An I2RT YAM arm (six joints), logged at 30 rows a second.
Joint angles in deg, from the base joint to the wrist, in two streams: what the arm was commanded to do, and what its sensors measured. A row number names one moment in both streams.
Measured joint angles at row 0:
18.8 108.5 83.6 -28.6 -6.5 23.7
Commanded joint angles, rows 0 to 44:
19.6 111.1 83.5 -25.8 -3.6 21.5
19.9 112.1 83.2 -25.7 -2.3 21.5
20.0 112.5 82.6 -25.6 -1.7 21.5
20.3 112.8 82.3 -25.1 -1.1 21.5
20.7 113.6 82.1 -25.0 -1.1 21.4
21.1 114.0 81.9 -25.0 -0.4 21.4
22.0 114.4 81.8 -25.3 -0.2 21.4
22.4 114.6 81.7 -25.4 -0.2 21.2
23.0 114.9 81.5 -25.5 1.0 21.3
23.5 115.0 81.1 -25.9 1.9 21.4
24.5 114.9 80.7 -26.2 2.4 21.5
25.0 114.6 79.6 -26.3 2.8 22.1
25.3 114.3 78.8 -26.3 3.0 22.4
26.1 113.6 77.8 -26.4 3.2 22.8
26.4 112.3 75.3 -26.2 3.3 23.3
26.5 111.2 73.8 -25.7 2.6 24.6
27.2 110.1 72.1 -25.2 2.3 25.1
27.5 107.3 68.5 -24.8 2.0 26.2
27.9 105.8 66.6 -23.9 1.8 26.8
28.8 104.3 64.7 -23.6 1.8 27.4
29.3 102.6 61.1 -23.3 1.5 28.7
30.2 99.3 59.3 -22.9 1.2 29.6
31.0 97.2 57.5 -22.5 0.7 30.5
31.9 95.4 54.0 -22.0 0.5 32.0
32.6 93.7 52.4 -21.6 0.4 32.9
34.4 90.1 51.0 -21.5 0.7 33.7
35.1 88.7 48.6 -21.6 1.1 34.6
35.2 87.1 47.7 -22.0 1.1 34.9
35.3 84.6 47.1 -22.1 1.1 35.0
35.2 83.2 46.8 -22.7 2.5 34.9
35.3 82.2 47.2 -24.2 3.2 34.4
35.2 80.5 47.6 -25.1 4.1 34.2
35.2 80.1 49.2 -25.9 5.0 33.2
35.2 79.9 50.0 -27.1 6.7 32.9
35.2 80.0 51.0 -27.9 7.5 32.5
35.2 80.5 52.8 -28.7 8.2 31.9
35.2 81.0 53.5 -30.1 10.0 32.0
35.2 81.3 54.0 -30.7 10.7 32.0
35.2 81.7 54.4 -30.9 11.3 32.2
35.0 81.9 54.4 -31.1 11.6 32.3
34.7 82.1 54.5 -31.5 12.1 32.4
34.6 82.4 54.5 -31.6 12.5 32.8
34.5 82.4 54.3 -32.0 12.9 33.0
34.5 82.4 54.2 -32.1 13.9 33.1
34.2 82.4 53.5 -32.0 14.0 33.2
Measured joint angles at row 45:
34.8 81.6 52.9 -29.9 10.0 32.5
